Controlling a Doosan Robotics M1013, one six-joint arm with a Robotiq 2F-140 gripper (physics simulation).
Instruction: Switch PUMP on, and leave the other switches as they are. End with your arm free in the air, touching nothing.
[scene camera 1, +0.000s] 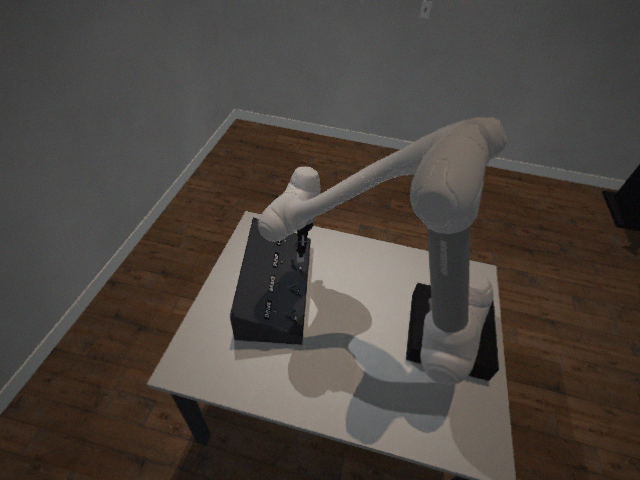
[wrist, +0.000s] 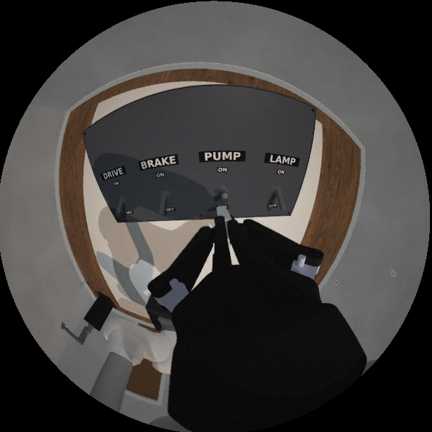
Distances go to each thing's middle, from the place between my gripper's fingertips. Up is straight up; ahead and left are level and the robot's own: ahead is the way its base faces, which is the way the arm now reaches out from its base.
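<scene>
My hand is 50 mm above the dark switch panel (scene camera 1: 262, 297), 70 mm to the right of it and 90 mm short of it.
</scene>
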